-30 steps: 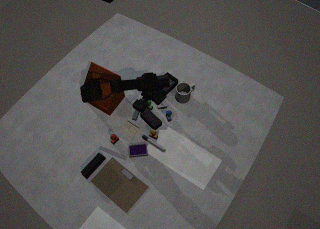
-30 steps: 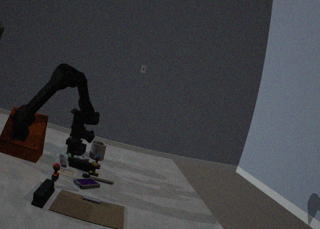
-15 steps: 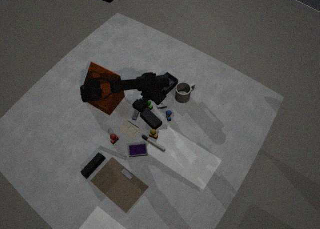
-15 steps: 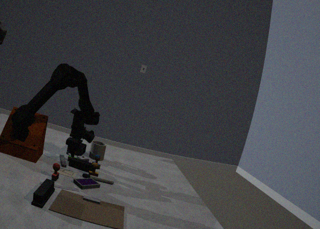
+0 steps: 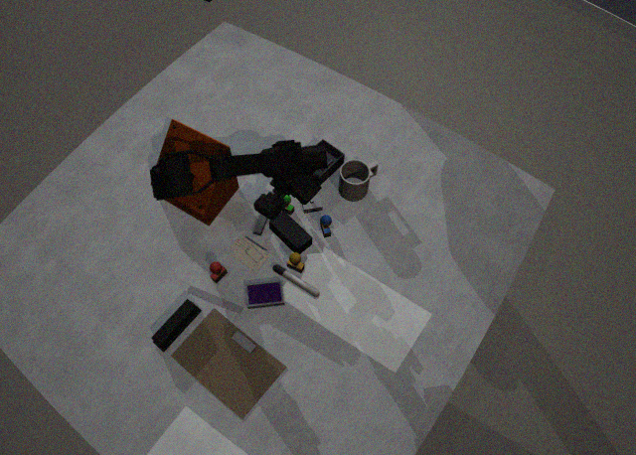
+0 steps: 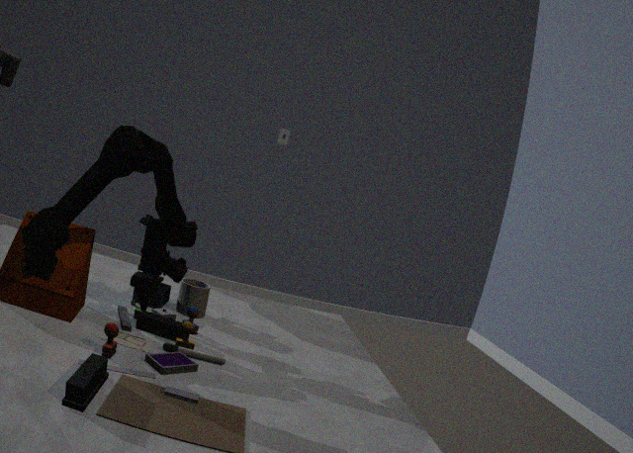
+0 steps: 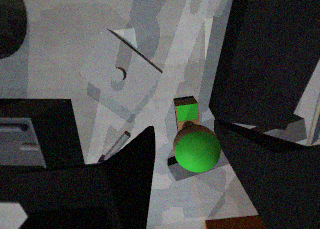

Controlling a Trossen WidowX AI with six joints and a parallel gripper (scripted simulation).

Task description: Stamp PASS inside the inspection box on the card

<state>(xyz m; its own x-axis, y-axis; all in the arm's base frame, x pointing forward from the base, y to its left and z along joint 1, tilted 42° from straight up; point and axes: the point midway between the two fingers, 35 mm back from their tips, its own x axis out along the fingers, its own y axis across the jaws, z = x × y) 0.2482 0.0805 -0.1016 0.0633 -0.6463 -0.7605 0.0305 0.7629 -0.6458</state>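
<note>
Right now my gripper tip is 1 cm above the green-knobbed stamp. The rest, counted from my gripper tip: black block (6 cm to the right, 5 cm ahead, 1 cm below); grey plate (5 cm ahead, 4 cm to the left, 1 cm below); grey bar (5 cm to the right, 4 cm behind, 2 cm below).
</note>
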